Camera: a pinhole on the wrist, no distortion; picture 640 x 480 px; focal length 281.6 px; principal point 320.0 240.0 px. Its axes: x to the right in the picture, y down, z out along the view. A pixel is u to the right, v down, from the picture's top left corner.
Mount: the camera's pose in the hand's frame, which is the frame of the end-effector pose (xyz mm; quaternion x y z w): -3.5 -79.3 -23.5 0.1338 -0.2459 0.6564 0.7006
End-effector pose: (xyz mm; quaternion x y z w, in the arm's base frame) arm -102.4 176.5 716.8 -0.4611 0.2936 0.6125 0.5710
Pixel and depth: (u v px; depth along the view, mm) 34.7 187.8 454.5
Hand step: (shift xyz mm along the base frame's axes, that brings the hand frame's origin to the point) 661.2 239.6 176.7
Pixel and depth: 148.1 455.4 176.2
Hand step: 215.2 16.5 212.9
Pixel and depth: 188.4 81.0 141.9
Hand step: 197.3 123.8 20.0
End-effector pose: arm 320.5 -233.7 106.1 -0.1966 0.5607 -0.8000 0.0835
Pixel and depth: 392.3 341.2 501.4
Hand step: 437.8 -214.8 263.9
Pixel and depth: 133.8 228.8 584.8
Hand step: 250.8 49.5 721.3
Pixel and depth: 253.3 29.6 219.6
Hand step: -23.3 -87.9 307.5
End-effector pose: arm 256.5 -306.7 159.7 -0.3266 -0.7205 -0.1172 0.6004
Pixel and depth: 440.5 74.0 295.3
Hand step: -341.7 110.1 65.4
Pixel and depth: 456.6 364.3 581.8
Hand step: -500.3 126.9 -450.9
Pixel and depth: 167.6 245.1 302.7
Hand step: -338.9 -222.2 -12.6
